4 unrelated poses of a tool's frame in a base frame.
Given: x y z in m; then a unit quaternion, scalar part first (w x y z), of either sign.
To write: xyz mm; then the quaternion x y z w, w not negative. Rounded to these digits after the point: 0 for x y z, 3 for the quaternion.
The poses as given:
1: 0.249, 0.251, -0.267, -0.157, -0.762, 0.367, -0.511
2: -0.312, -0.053, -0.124, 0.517, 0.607, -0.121, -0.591
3: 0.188, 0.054, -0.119, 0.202, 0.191, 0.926, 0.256
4: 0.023, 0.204, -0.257, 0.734, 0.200, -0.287, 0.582
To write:
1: 249, 251, -267, 0.762, -0.367, 0.511, 0.157
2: -312, -53, -124, 0.607, -0.121, -0.591, 0.517
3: 188, 54, -119, 0.191, 0.926, 0.256, 0.202
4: 23, 204, -257, 0.200, -0.287, 0.582, 0.734
